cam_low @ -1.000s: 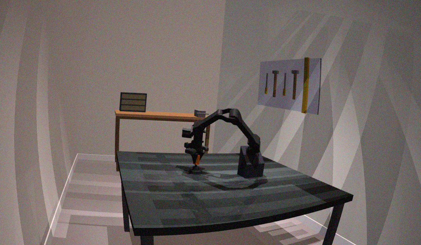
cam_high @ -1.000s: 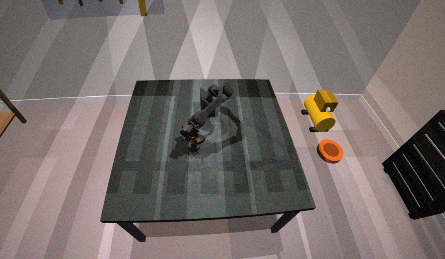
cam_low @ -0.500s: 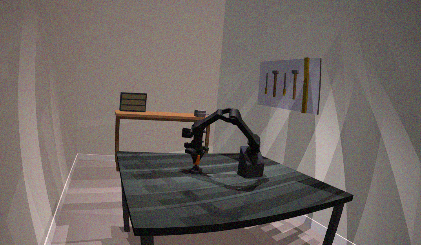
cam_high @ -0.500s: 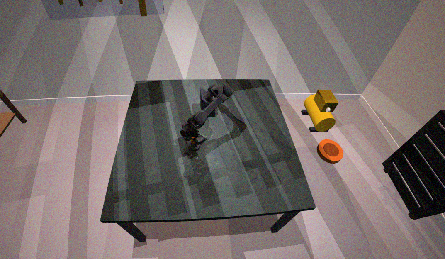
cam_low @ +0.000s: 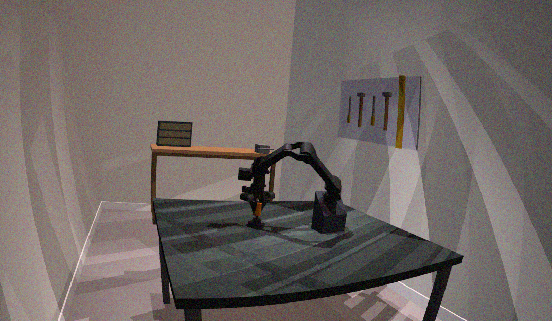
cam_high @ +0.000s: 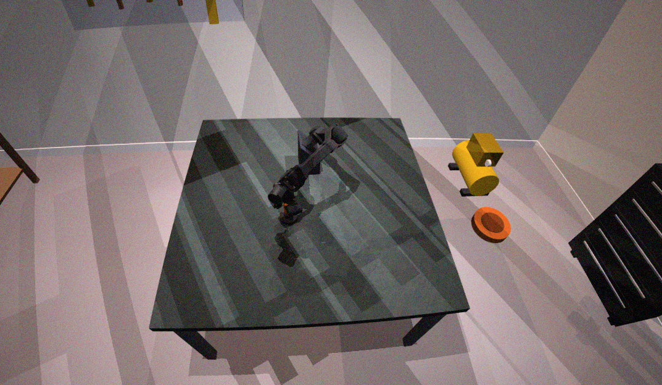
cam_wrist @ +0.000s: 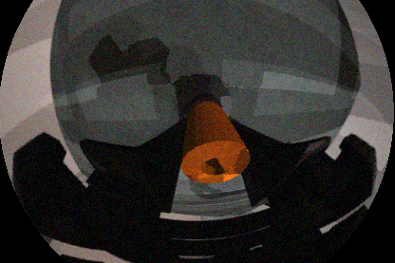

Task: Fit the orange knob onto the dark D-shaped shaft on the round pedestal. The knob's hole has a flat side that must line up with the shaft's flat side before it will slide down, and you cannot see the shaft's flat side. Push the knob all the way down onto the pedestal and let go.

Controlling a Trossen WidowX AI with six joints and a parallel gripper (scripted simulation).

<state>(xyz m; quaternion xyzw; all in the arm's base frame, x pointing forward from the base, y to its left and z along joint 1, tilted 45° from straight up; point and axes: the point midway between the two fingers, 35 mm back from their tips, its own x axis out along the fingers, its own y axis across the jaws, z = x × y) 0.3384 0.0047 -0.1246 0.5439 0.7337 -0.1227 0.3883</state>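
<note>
Now: the orange knob 2 cm above my gripper tip. Also, from my gripper tip: round pedestal 4 cm below.
</note>
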